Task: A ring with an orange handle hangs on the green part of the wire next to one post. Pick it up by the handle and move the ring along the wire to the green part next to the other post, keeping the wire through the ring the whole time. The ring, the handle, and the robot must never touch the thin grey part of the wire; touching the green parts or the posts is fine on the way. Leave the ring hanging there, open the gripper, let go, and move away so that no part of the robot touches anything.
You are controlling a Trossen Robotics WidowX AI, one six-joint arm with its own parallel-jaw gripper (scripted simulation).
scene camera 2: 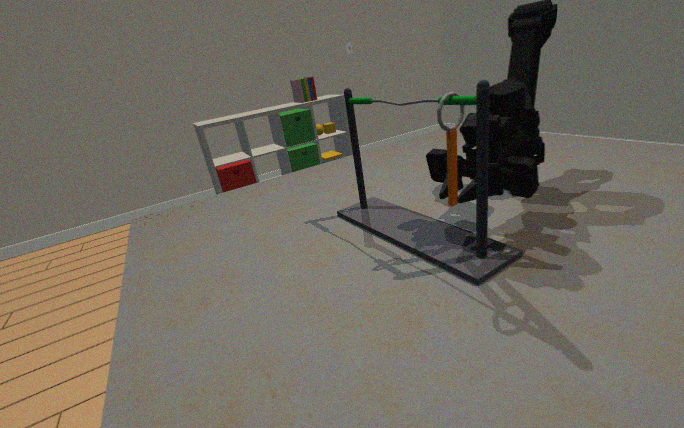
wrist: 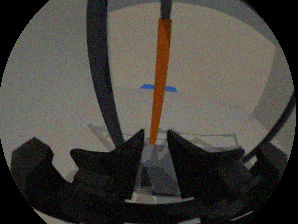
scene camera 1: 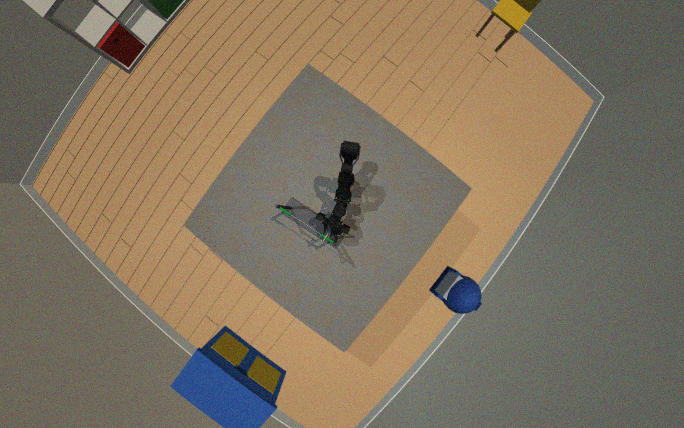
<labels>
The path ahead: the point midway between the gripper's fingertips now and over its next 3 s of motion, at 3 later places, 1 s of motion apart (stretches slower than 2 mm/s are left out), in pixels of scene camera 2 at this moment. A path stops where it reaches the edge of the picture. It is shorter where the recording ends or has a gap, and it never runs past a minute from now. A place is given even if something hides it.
My gripper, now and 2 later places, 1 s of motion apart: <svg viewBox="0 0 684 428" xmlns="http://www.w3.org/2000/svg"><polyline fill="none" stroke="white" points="449,198 463,183 479,169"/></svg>
</labels>
